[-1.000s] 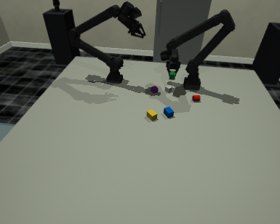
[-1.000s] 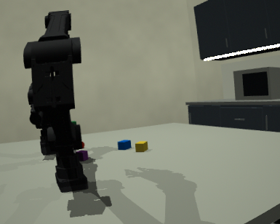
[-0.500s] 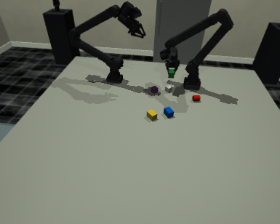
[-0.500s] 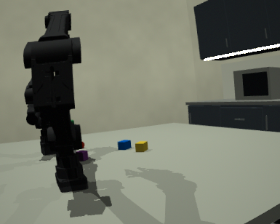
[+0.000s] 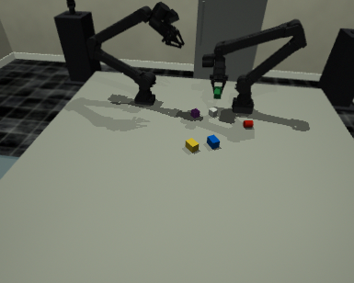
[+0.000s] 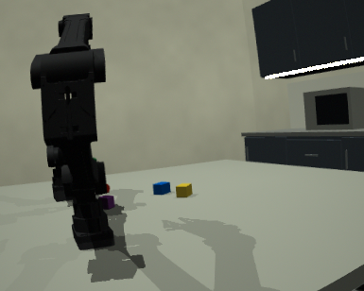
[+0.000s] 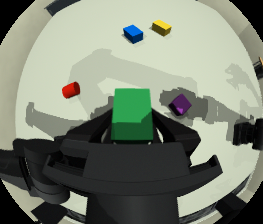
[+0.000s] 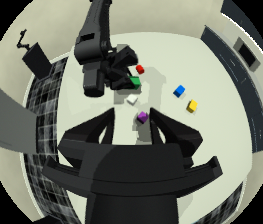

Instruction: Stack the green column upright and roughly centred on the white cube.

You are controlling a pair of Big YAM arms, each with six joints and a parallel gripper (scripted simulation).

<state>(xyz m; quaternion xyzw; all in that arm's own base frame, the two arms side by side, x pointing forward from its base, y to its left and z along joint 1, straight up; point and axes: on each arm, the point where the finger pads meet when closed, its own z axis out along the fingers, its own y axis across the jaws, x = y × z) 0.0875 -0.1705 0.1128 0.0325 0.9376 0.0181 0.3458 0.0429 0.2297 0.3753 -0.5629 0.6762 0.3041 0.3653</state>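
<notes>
Now: left hand 14 cm above the white cube and 1 cm to the left of it. The rest, counted from my left hand: green column right at my left hand; then red block 19 cm to the left, 14 cm below, 9 cm ahead; then purple cube 14 cm below, 12 cm to the right, 3 cm ahead.
</notes>
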